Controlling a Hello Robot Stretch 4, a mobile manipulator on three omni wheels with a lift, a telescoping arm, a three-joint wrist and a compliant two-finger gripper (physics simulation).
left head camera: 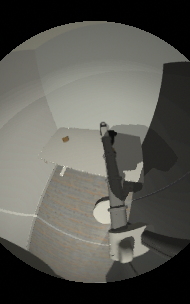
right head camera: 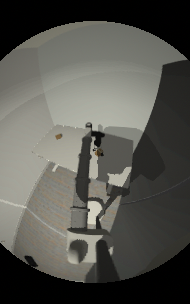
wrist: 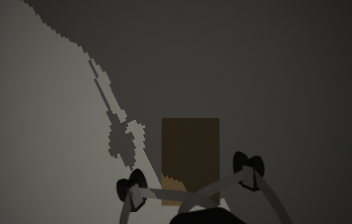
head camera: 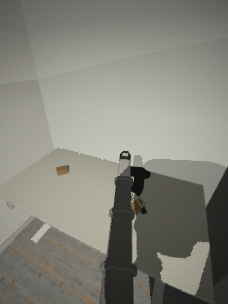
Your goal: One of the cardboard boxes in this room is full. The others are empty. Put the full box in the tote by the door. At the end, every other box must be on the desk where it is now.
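Seen in the pictures: gripper, fingertip midpoint: (right head camera: 97, 153) (wrist: 189, 173) (head camera: 135, 208); robot's base, origin of the base link: (left head camera: 105, 211) (right head camera: 90, 211).
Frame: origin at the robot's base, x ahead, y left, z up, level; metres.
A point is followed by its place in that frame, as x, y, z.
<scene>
A brown cardboard box (head camera: 137, 206) {0.708, -0.098, 0.742} (right head camera: 99, 153) {0.695, -0.112, 0.733} (wrist: 190, 145) {0.741, -0.112, 0.742} stands on the shadowed part of the desk (head camera: 85, 200) {0.761, 0.266, 0.692} (left head camera: 82, 152) {0.762, 0.258, 0.692} (right head camera: 67, 150) {0.768, 0.319, 0.692} (wrist: 60, 125) {0.871, -0.007, 0.692}, partly behind the arm in the head view. My gripper (head camera: 140, 203) (right head camera: 98, 151) {0.716, -0.088, 0.712} (wrist: 189, 173) {0.716, -0.088, 0.712} is open over this box; in the wrist view its fingertips stand apart on either side of the box's near part, with a gap at each side. A second brown box (head camera: 62, 170) {1.022, 0.538, 0.735} (left head camera: 65, 139) {1.021, 0.537, 0.725} (right head camera: 58, 136) {1.026, 0.535, 0.728} sits on the left part of the desk. Whether either is full cannot be seen. The tote does not show.
My telescoping arm (head camera: 121, 240) {0.293, -0.004, 1.131} (left head camera: 113, 165) {0.305, -0.011, 1.131} (right head camera: 83, 170) {0.281, -0.008, 1.131} reaches over the desk. Walls stand behind and left of the desk. A dark panel (left head camera: 175, 100) {0.628, -0.652, 1.470} (right head camera: 172, 100) {0.614, -0.648, 1.502} is at the right. A small black object (right head camera: 31, 261) lies on the wood floor at lower left.
</scene>
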